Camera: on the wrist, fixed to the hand. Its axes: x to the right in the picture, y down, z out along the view.
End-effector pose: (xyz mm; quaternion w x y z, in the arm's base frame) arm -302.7 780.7 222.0 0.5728 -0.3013 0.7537 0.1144
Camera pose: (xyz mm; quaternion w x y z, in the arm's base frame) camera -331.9 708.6 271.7 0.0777 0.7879 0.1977 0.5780
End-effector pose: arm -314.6 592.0 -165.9 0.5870 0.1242 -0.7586 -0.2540
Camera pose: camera -242.0 541.8 -193.0 0.0942 -0.7543 -0.2767 0.5878
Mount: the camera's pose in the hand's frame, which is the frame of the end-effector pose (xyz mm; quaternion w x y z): -18.3 -48.6 -76.3 0.0222 0.0617 -0.2096 0.9756
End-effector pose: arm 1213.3 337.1 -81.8 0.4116 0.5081 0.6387 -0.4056
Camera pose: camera 1159.5 395.3 -34.4 0.5073 0.5748 -0.5928 0.2466
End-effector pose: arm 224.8 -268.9 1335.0 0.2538 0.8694 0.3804 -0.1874
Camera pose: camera 186.4 -206.4 1391.1 0.2145 0.3668 -0.9044 0.0377
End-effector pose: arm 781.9 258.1 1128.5 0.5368 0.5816 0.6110 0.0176
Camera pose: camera 692.0 275.1 1141.0 0.0869 0.6458 -0.6652 0.3645
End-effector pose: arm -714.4 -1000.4 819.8 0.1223 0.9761 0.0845 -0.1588
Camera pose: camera -719.3 -936.0 885.7 0.1151 0.0784 -0.9858 -0.0940
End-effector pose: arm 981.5 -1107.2 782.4 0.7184 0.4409 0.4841 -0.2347
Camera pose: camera 899.4 -1067.5 768.3 0.3192 0.4772 -0.5845 0.5734
